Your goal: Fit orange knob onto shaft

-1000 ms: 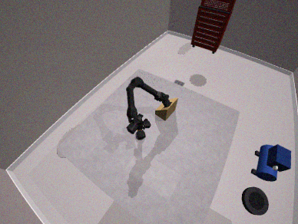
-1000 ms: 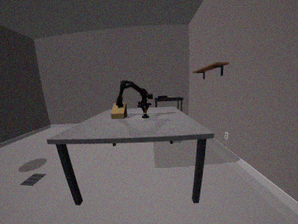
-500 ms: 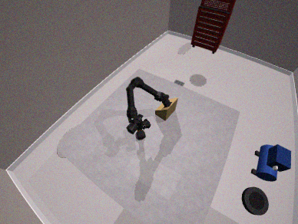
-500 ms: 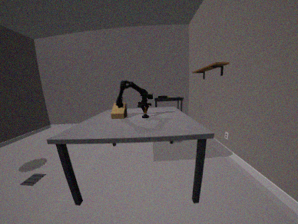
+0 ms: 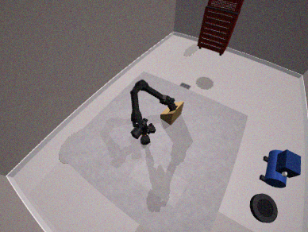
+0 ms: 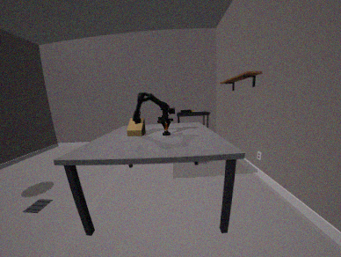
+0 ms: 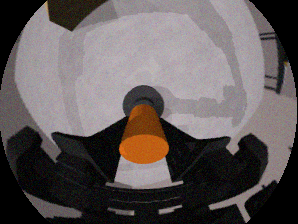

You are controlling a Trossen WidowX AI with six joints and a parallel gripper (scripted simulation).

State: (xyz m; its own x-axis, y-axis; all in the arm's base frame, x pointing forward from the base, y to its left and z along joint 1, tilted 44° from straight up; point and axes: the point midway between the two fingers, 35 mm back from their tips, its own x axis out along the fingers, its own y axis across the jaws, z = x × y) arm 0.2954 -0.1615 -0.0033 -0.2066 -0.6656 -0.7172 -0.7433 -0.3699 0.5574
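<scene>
Now: gripper tip 40 mm above the dark round pedestal. From my gripper tip the other things lie so: orange knob 30 mm above.
</scene>
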